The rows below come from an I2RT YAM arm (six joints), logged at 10 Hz.
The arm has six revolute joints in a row. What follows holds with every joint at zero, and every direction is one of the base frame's.
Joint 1 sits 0.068 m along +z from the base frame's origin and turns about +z.
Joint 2 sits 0.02 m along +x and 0.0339 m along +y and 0.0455 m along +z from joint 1 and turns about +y.
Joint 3 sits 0.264 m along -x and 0.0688 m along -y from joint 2 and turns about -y.
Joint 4 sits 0.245 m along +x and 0.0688 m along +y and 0.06 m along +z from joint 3 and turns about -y.
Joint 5 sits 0.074 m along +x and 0.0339 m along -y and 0.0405 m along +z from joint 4 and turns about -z.
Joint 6 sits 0.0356 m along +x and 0.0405 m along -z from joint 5 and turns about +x.
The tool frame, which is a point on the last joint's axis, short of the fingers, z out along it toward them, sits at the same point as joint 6; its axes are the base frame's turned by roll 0, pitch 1.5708 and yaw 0 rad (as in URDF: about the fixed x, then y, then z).
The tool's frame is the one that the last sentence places.
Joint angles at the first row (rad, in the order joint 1, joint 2, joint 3, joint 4, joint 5, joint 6):
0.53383 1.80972 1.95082 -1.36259 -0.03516 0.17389
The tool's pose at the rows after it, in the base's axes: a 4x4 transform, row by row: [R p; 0 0 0 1], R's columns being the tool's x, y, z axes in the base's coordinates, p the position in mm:
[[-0.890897 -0.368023 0.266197 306.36], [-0.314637 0.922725 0.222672 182.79], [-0.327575 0.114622 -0.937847 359.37], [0 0 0 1]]
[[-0.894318 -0.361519 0.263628 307.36], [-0.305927 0.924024 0.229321 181.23], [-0.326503 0.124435 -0.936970 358.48], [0 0 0 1]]
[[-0.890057 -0.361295 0.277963 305.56], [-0.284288 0.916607 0.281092 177.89], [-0.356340 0.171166 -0.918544 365.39], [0 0 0 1]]
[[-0.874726 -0.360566 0.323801 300.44], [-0.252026 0.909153 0.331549 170.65], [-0.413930 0.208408 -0.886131 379.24], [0 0 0 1]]
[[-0.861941 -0.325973 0.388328 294.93], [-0.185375 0.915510 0.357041 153.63], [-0.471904 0.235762 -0.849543 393.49], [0 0 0 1]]
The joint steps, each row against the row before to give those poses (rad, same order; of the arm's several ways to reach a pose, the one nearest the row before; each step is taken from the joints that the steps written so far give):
-0.00154 0.00839 0.00389 0.00524 -0.02164 0.00844
-0.00610 -0.00177 -0.00629 0.00554 -0.00914 0.00376
-0.00977 -0.02326 -0.00743 0.02584 -0.04145 0.00852
-0.01372 -0.04483 -0.00963 0.03609 -0.02755 0.00923
-0.03801 -0.06256 -0.02791 0.03952 -0.01073 0.02097

